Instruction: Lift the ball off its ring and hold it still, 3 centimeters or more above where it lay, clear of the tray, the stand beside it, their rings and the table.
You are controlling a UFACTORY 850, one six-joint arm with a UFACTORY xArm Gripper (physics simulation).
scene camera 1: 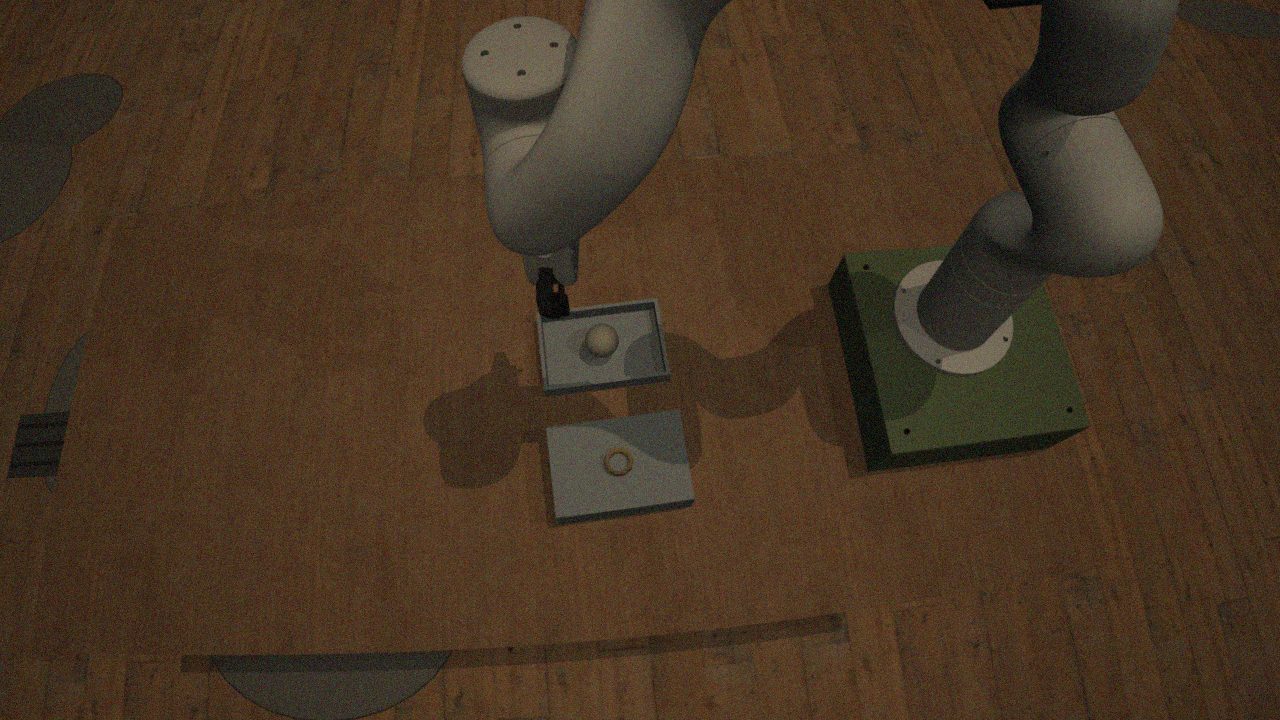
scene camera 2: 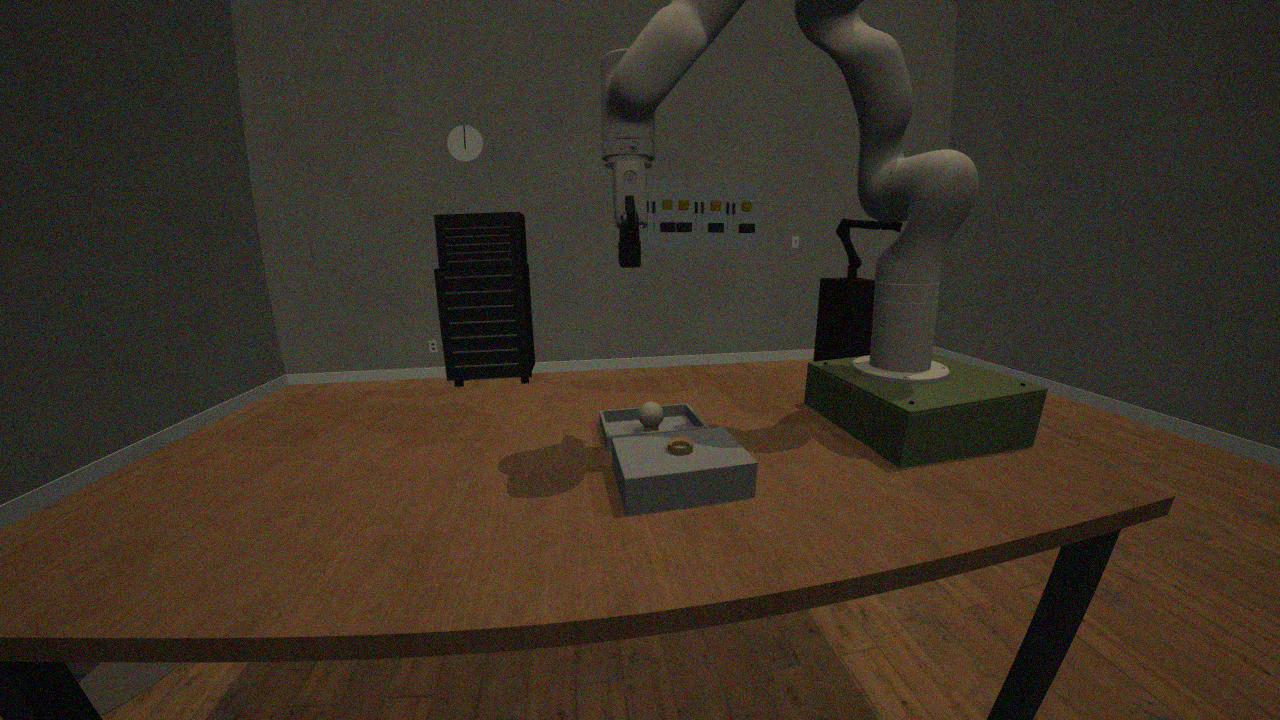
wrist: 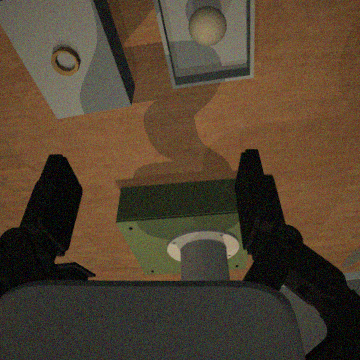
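A pale ball (scene camera 1: 601, 340) (scene camera 2: 650, 414) (wrist: 207, 25) rests inside the shallow grey tray (scene camera 1: 604, 386) (scene camera 2: 689, 408) (wrist: 214, 81), near its middle. The ring under the ball is mostly hidden. Beside the tray is the grey stand (scene camera 1: 581, 497) (scene camera 2: 684, 488) (wrist: 30, 30), with an orange-brown ring (scene camera 1: 605, 462) (scene camera 2: 680, 451) (wrist: 54, 64) on its top. My gripper (wrist: 154, 169) is open and empty, its two black fingers wide apart in the wrist view. In scene camera 2 the gripper (scene camera 2: 630, 265) hangs high above the tray and table. In the wrist view the ball lies beyond the fingertips, near the top edge.
The arm's green base block (scene camera 1: 993, 407) (scene camera 2: 971, 420) (wrist: 145, 250) stands on the table (scene camera 1: 313, 537) (scene camera 2: 402, 537), to the right of the tray and stand in both scene views. The stand is close to the tray, with a narrow gap. The tray has low raised walls.
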